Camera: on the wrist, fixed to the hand. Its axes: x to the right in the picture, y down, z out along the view.
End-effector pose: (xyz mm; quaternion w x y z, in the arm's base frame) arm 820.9 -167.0 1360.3 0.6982 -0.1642 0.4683 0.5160
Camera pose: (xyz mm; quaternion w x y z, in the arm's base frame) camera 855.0 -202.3 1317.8 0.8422 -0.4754 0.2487 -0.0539
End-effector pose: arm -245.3 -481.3 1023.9 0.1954 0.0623 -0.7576 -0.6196
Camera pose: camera -256.8 -526.7 978.9 0.2300 -0.5554 0.4997 0.6237
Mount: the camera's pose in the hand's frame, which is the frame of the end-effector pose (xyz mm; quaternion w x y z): 16.0 -55.2 -30.2 0.7547 -0.0401 0.0334 -0.6540
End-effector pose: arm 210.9 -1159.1 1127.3 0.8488 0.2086 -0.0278 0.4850
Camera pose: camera 260.8 -1159.0 1085.7 0.9671 0.1254 0.1243 -0.1832
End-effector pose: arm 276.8 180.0 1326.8 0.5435 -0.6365 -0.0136 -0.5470
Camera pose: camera 228.9 172.0 1369.8 0.0274 -0.4750 -0.3865 -0.7901
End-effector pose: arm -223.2 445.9 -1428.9 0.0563 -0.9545 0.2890 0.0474
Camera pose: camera -177.4 478.7 -1396.6 0.0256 -0.9132 -0.4062 -0.0213
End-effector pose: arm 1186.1 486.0 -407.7 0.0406 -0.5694 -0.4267 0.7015
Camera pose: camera 1182.0 546.3 -384.0 0.4808 -0.1757 -0.7212 0.4667
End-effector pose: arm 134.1 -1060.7 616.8 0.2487 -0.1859 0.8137 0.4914
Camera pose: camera 144.7 -1113.3 580.2 0.4744 -0.6988 0.4811 0.2346
